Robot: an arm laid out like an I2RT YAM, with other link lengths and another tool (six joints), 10 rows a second.
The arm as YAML. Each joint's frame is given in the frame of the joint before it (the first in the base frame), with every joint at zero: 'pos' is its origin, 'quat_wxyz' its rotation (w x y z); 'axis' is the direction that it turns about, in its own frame. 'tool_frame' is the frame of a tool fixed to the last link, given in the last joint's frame.
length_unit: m
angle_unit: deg
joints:
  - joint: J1
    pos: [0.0, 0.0, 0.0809]
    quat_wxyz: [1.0, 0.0, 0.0, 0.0]
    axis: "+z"
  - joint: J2
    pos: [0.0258, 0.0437, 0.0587]
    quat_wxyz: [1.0, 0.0, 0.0, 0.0]
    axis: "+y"
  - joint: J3
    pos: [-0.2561, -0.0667, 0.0]
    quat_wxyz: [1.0, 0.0, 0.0, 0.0]
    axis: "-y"
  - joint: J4
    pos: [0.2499, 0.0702, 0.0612]
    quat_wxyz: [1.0, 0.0, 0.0, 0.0]
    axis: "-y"
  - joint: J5
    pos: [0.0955, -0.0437, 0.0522]
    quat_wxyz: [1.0, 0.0, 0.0, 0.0]
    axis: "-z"
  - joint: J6
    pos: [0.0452, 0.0, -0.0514]
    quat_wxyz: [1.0, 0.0, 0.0, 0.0]
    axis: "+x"
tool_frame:
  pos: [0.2, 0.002, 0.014]
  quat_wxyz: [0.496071, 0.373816, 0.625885, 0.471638]
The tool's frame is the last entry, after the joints.
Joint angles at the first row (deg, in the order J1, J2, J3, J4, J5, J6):
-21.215, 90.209, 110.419, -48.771, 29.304, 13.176
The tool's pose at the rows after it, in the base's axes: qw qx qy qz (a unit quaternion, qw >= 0); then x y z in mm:
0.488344 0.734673 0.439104 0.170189 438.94 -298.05 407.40
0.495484 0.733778 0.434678 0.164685 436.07 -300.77 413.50
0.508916 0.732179 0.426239 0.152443 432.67 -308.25 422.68
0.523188 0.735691 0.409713 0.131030 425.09 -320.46 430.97
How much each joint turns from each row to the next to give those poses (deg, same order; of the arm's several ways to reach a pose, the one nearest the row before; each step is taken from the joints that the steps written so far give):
-0.011, -0.149, 0.078, 0.030, 0.363, -0.166
0.024, 0.060, 0.625, 0.045, 1.047, -0.308
-0.135, 0.506, 0.931, 0.740, 1.969, -0.799
-0.327, 1.109, 1.589, 0.197, 3.201, -0.388

